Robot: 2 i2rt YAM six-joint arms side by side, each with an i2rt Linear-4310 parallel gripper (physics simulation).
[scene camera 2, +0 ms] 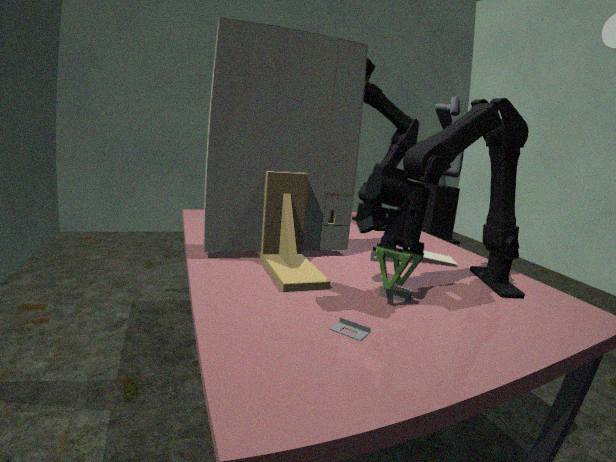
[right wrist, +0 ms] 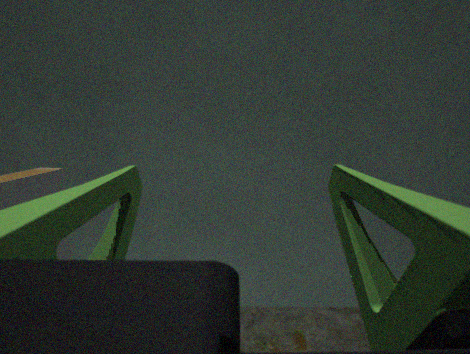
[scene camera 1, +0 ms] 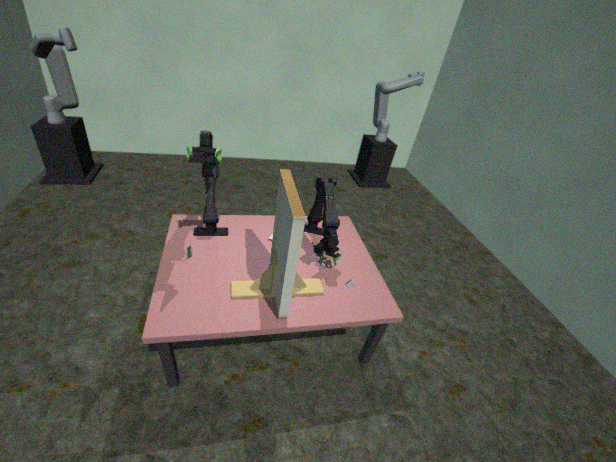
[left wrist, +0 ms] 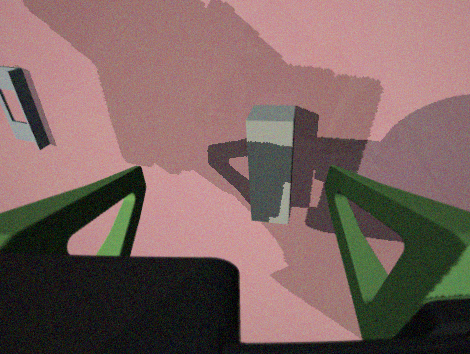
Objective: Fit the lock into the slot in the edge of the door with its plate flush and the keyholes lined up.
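Where they show: left gripper, fingertip midpoint: (scene camera 2: 393, 286) (scene camera 1: 328, 262) (left wrist: 235, 176); right gripper, fingertip midpoint: (right wrist: 235, 176) (scene camera 1: 203, 154); left arm's base, origin of the base link: (scene camera 2: 494, 282) (scene camera 1: 311, 230); right arm's base, origin of the base link: (scene camera 1: 211, 232).
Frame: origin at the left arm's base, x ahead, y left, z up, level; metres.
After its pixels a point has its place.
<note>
A grey rectangular block (scene camera 1: 325, 264) {z 0.019, x 0.326, y 0.129 m} (scene camera 2: 401, 292) {z 0.019, x 0.300, y 0.146 m} (left wrist: 271, 170) {z 0.022, x 0.311, y 0.127 m}, which looks like the lock body, lies on the table. My left gripper (scene camera 1: 330, 259) {z 0.029, x 0.319, y 0.143 m} (scene camera 2: 389, 288) {z 0.029, x 0.319, y 0.143 m} (left wrist: 235, 176) {z 0.029, x 0.319, y 0.143 m} is open low over it. In the left wrist view the block lies between the fingertips, nearer the right-hand one; no contact shows. The upright door (scene camera 1: 291, 265) {z 0.344, x 0.750, y -0.017 m} (scene camera 2: 280, 100) {z 0.389, x 0.592, y -0.054 m} stands on the table. A small keyhole opening (scene camera 2: 331, 216) shows in its face, low near the right edge. The slot in the edge cannot be made out. My right gripper (scene camera 1: 204, 154) {z 0.627, x 0.537, y -0.468 m} (right wrist: 235, 176) {z 0.627, x 0.537, y -0.468 m} is open, empty and raised high, away from the table.
A yellow stand (scene camera 1: 247, 289) {z 0.018, x 0.637, y -0.223 m} (scene camera 2: 304, 274) {z 0.018, x 0.498, y 0.085 m} holds the door. A grey angled plate with a cutout (scene camera 1: 350, 283) {z 0.000, x 0.413, y 0.278 m} (scene camera 2: 355, 325) {z 0.005, x 0.406, y 0.272 m} (left wrist: 30, 107) {z 0.004, x 0.409, y 0.268 m} lies nearby. A white flat piece (scene camera 2: 440, 258) {z 0.010, x 0.108, y -0.151 m} lies behind the left gripper. A small dark piece (scene camera 1: 189, 252) {z 0.037, x 0.503, y -0.592 m} is at the left of the table (scene camera 1: 210, 310) {z 0.000, x 0.795, y -0.345 m}.
</note>
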